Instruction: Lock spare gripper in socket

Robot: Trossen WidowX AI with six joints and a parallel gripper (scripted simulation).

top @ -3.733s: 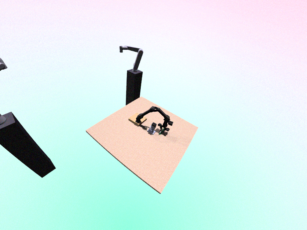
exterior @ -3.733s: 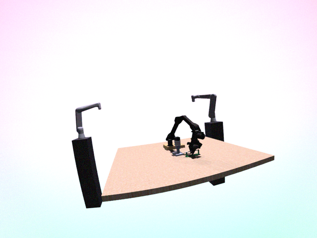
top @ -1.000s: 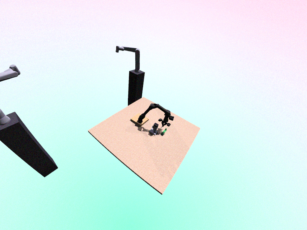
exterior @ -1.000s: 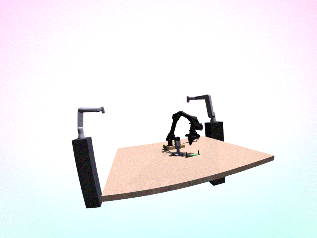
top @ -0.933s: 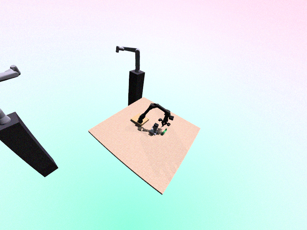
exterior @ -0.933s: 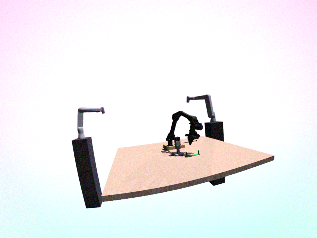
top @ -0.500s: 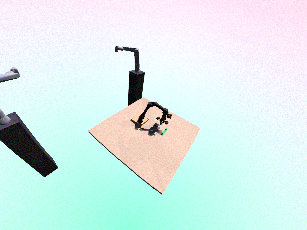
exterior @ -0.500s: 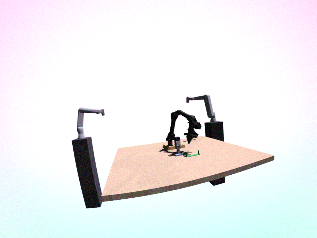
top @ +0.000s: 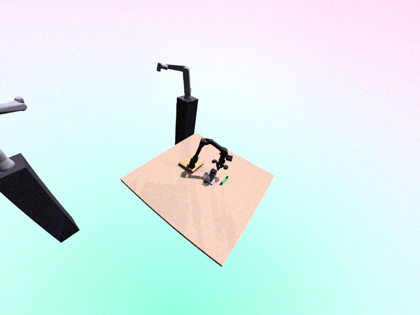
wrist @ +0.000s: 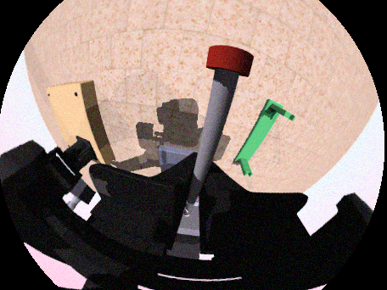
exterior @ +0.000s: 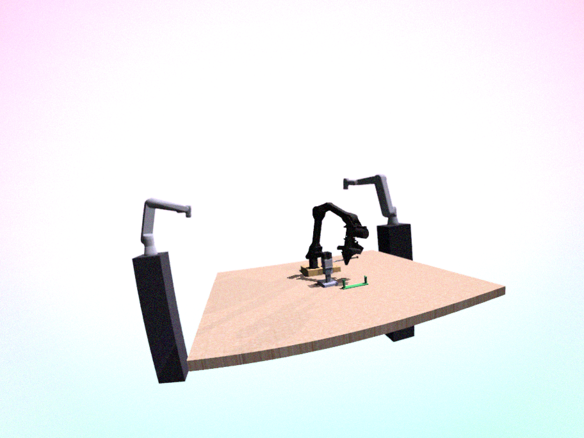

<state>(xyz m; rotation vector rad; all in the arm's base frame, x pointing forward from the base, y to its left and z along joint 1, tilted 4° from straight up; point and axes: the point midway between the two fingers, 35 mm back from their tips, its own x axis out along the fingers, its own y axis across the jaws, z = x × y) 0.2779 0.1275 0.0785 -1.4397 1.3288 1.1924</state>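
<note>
Now: gripper tip 110 mm to the left of the mount and 40 mm above it. Round my gripper tip: green cradle (110 mm ahead, 70 mm below); then spare gripper (10 mm ahead, 110 mm to the right, 40 mm above).
</note>
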